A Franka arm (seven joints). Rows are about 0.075 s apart.
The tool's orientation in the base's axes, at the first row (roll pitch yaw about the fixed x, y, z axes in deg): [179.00, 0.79, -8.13]
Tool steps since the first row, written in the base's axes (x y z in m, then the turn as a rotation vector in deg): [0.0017, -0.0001, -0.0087, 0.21, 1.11, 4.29]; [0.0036, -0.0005, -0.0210, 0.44, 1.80, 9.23]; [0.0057, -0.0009, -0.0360, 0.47, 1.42, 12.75]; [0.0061, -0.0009, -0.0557, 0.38, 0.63, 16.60]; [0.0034, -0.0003, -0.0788, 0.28, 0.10, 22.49]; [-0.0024, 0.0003, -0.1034, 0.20, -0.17, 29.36]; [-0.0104, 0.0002, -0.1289, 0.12, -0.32, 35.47]
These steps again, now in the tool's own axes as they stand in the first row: [0.0018, -0.0003, 0.0087, -0.01, -1.05, -4.31]; [0.0039, -0.0004, 0.0209, 0.05, -1.68, -9.26]; [0.0063, -0.0005, 0.0359, 0.09, -1.25, -12.78]; [0.0069, -0.0009, 0.0556, 0.06, -0.39, -16.61]; [0.0045, -0.0016, 0.0787, -0.05, 0.25, -22.49]; [-0.0010, -0.0018, 0.1034, -0.18, 0.65, -29.35]; [-0.0085, -0.0010, 0.1290, -0.33, 0.92, -35.46]
